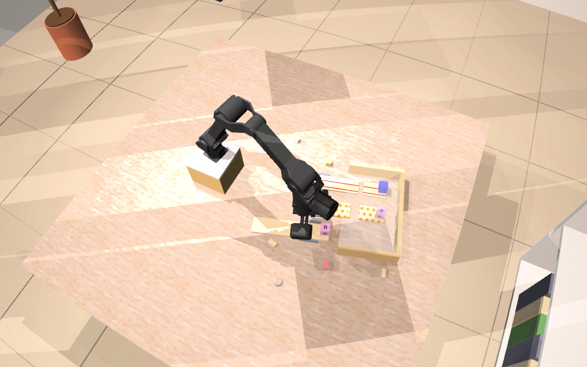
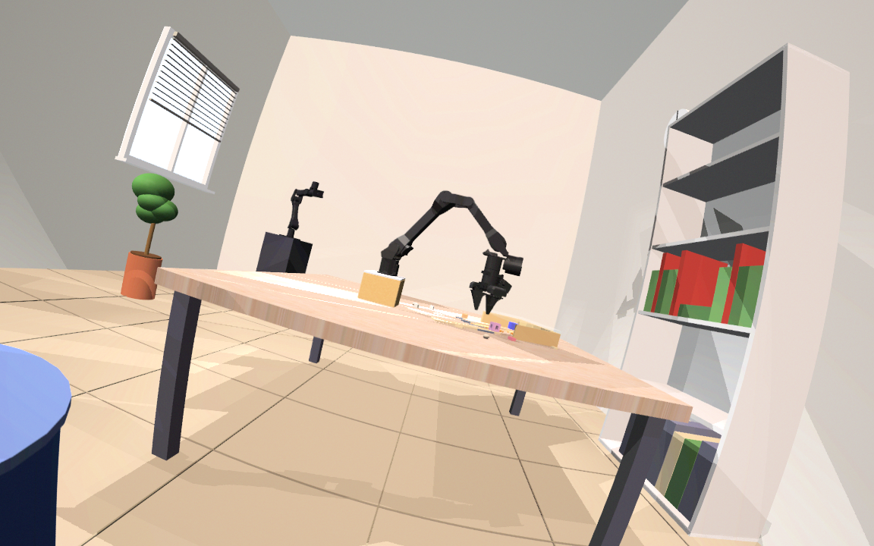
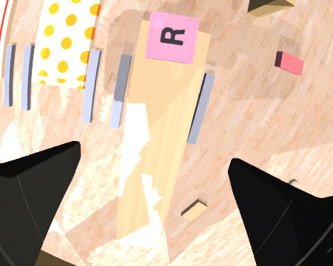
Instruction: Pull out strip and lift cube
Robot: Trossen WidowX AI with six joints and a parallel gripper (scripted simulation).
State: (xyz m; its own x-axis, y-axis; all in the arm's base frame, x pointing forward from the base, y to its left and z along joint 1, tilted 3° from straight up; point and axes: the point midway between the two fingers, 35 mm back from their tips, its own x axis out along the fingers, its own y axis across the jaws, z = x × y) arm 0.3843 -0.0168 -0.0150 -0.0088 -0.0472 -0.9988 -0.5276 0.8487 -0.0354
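Now: gripper tip 130 mm short of the pink block, 60 mm to the left of it and 60 mm above it. Round my gripper tip: tan cube: 80 mm behind, 260 mm to the left, 50 mm below.
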